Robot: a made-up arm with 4 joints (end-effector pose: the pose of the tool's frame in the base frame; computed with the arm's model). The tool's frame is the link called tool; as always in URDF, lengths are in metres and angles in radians. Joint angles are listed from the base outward.
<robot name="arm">
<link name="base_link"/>
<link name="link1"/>
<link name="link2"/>
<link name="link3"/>
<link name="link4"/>
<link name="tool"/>
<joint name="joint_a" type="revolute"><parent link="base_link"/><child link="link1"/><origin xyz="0.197 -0.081 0.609"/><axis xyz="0 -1 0"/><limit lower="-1.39" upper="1.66" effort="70" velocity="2.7"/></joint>
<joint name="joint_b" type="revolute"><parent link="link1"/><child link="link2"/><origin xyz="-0.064 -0.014 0.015"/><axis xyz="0 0 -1"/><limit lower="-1.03" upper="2" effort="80" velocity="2.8"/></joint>
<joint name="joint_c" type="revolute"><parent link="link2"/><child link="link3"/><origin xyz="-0.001 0.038 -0.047"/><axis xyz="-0.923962 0.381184 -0.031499"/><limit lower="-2.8" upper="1.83" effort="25" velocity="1.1"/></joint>
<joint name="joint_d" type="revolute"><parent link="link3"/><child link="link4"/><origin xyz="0.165 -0.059 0.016"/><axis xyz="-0.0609 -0.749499 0.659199"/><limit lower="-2.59" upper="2.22" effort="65" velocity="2.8"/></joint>
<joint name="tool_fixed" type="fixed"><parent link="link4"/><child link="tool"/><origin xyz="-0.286 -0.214 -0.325" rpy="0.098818 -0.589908 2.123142"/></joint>
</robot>
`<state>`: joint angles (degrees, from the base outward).
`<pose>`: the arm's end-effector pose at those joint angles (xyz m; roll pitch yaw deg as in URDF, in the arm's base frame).
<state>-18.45 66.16 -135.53 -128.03</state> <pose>-0.2695 -0.0331 0.6784 -163.56 -23.43 -84.24</pose>
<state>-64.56 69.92 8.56 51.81</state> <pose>-0.2492 -0.4698 0.7336 57.43 -3.99 89.70</pose>
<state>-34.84 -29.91 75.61 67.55</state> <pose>0.5837 -0.3437 0.3808 39.56 -43.71 -151.68</pose>
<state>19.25 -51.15 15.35 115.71</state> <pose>0.6243 0.3315 0.6264 27.97 29.63 -78.39</pose>
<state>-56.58 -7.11 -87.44 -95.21</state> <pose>0.0622 -0.2067 0.9598 151.03 10.68 -21.12</pose>
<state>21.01 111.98 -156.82 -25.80</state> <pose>0.4794 -0.1830 0.7562 -159.66 28.96 110.48</pose>
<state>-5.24 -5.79 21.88 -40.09</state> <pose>-0.1763 -0.1915 0.5806 49.39 -16.84 74.68</pose>
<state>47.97 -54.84 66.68 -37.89</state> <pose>-0.0134 -0.3614 0.5232 -9.20 43.60 92.37</pose>
